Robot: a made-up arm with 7 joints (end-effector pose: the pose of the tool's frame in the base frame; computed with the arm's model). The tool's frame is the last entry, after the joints.
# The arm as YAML. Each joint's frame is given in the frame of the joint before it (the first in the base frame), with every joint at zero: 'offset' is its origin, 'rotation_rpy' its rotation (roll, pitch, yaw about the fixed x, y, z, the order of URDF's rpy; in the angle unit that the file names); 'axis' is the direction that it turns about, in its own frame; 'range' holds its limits. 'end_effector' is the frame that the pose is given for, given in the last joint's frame.
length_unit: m
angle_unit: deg
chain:
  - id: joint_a
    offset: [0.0, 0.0, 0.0]
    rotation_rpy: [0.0, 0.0, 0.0]
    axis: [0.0, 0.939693, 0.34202]
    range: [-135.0, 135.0]
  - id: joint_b
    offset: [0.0, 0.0, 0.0]
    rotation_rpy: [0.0, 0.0, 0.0]
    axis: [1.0, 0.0, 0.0]
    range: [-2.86, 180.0]
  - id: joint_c
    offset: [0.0, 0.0, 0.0]
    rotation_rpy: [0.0, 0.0, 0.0]
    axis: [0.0, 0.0, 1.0]
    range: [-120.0, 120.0]
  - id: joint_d
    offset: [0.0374, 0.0, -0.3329]
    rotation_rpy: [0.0, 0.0, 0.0]
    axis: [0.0, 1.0, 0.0]
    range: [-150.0, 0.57]
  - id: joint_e
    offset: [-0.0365, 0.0, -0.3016]
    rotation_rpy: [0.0, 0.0, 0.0]
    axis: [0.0, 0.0, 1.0]
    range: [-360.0, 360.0]
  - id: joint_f
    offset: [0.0, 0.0, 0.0]
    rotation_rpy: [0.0, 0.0, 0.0]
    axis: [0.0, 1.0, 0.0]
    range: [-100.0, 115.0]
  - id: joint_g
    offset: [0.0, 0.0, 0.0]
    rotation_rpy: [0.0, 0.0, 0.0]
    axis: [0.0, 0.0, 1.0]
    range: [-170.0, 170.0]
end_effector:
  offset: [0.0, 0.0, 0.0]
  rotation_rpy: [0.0, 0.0, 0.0]
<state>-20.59 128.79 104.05 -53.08 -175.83 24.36 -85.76</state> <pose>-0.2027 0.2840 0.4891 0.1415 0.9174 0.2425 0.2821</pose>
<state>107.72 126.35 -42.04 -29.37 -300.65 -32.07 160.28</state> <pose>0.0359 0.6254 0.0880 0.4300 -0.2338 0.5581 0.6701</pose>
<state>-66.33 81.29 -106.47 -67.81 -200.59 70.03 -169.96</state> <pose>0.4103 0.3586 -0.1607 -0.1525 -0.2996 -0.8858 0.3199</pose>
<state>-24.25 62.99 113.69 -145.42 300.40 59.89 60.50</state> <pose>-0.1170 0.2087 0.1039 -0.4232 0.5411 -0.5171 0.5106</pose>
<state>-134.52 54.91 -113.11 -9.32 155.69 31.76 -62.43</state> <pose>0.4048 0.1800 0.4597 0.1983 -0.7854 -0.1828 0.5572</pose>
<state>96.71 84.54 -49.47 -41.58 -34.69 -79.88 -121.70</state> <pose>-0.4081 0.4605 0.0723 -0.4506 -0.4274 -0.7813 0.0627</pose>
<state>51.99 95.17 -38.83 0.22 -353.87 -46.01 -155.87</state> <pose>-0.1279 0.6104 0.1160 0.2326 -0.4012 0.7986 0.3835</pose>
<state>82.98 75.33 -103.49 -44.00 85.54 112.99 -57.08</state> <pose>-0.5062 0.3334 0.1102 0.3902 -0.8833 -0.1901 0.1773</pose>
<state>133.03 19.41 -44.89 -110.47 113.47 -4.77 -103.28</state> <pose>-0.3503 -0.2247 -0.0769 -0.1121 0.1757 0.3083 0.9282</pose>
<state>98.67 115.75 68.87 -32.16 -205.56 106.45 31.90</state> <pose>0.2044 0.5850 0.1149 -0.2618 0.0784 0.6482 0.7108</pose>
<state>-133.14 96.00 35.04 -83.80 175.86 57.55 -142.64</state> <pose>-0.2512 0.3624 0.2794 -0.3531 0.5380 0.1192 0.7561</pose>
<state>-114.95 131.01 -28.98 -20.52 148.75 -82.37 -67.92</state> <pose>-0.1997 0.5646 0.2185 -0.2473 0.3224 -0.8337 0.3739</pose>
